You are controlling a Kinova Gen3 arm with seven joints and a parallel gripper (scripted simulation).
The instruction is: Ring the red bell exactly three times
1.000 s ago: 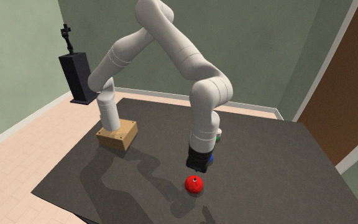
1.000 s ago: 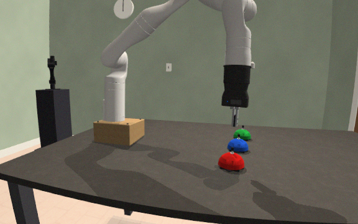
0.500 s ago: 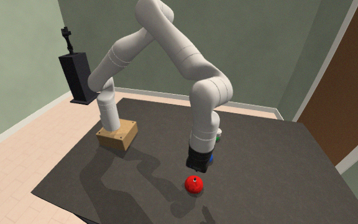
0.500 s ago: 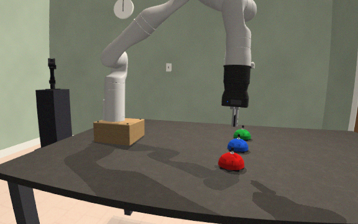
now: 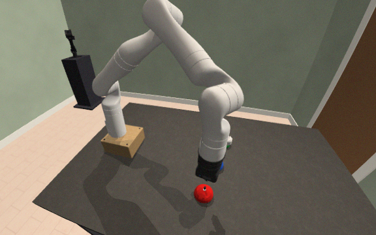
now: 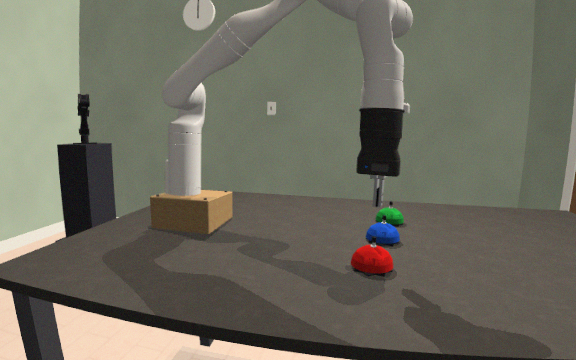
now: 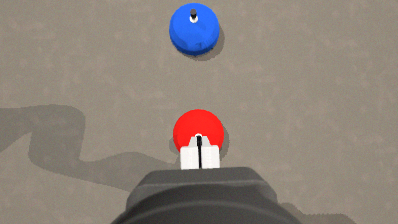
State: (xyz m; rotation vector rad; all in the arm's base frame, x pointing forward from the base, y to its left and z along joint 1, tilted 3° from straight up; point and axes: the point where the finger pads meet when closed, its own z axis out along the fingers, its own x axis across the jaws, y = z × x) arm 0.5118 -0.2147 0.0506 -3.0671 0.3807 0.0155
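Right now the red bell is 11 cm below my hand. Also, from my hand: green bell 8 cm ahead, 34 cm to the left, 11 cm below; blue bell 4 cm ahead, 17 cm to the left, 11 cm below.
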